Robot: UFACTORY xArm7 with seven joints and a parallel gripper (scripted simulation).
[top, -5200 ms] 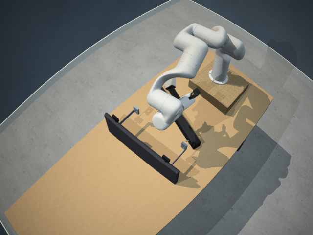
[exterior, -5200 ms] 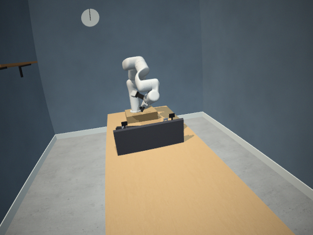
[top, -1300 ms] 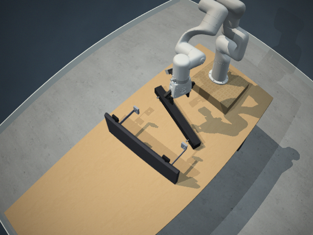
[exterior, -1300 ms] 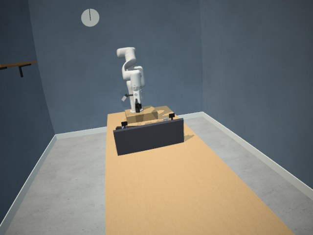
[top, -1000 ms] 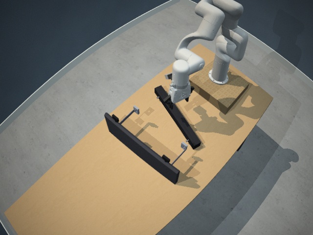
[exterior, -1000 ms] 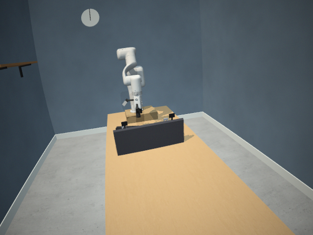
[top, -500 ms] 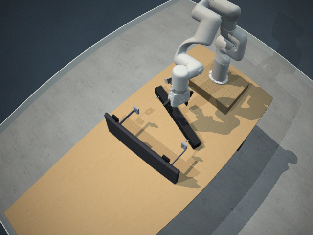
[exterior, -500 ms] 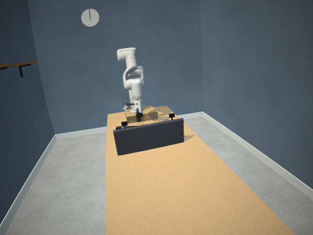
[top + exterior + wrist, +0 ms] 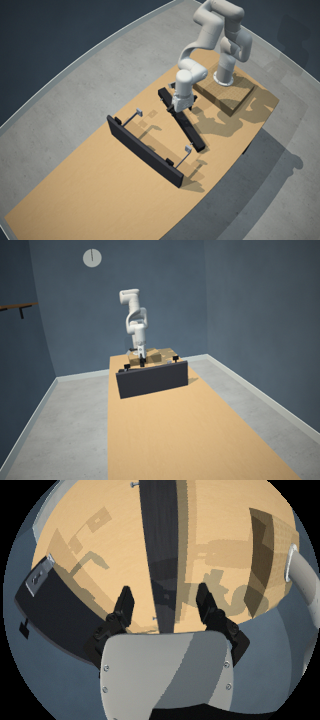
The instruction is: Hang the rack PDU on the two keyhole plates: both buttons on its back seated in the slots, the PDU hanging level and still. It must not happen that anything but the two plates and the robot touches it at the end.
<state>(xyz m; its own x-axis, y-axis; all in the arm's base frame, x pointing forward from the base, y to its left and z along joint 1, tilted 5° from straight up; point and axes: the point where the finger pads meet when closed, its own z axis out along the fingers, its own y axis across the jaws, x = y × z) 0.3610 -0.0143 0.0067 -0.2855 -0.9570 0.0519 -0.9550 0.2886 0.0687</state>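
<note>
Now: hand 7 cm above the rack PDU and 2 cm short of it. The rest, counted from my hand: dark upright panel (28 cm ahead, 3 cm to the left, 1 cm below).
</note>
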